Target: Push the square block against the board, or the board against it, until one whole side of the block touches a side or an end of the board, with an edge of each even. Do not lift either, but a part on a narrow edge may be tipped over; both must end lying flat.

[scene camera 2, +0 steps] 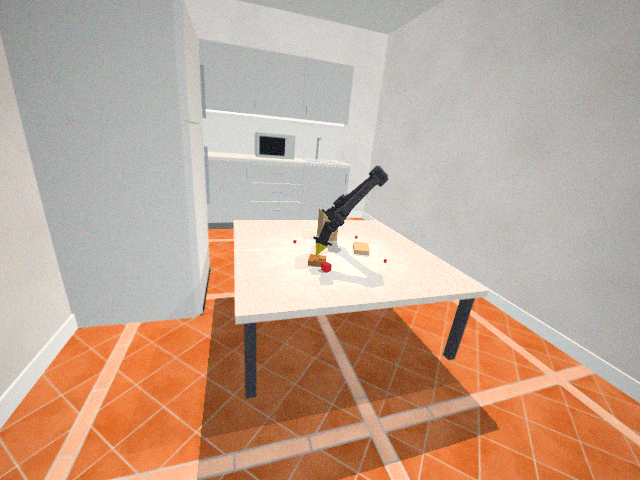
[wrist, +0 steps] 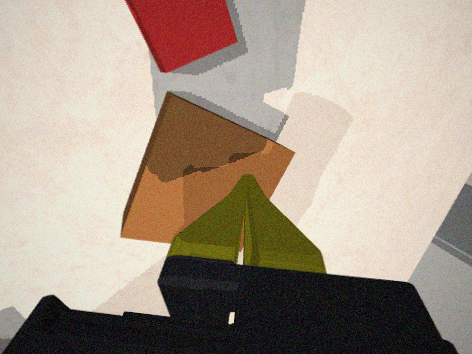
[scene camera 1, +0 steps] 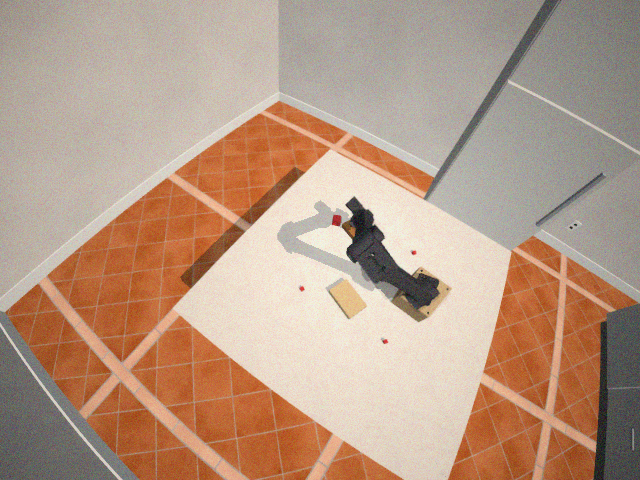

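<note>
The square block, orange-brown, lies flat, partly under the arm in scene camera 1. The board, light tan, lies flat well apart from it, on the arm base's side; it does not show in the wrist view. My gripper is shut with nothing between its fingers. Its tips overlap the orange-brown block in the wrist view; whether they touch it I cannot tell. In scene camera 1 the fingers are hidden under the arm.
A red block lies close beside the orange-brown block, with a gap between. Small red cubes lie around on the white table. The arm's base stands beyond the board.
</note>
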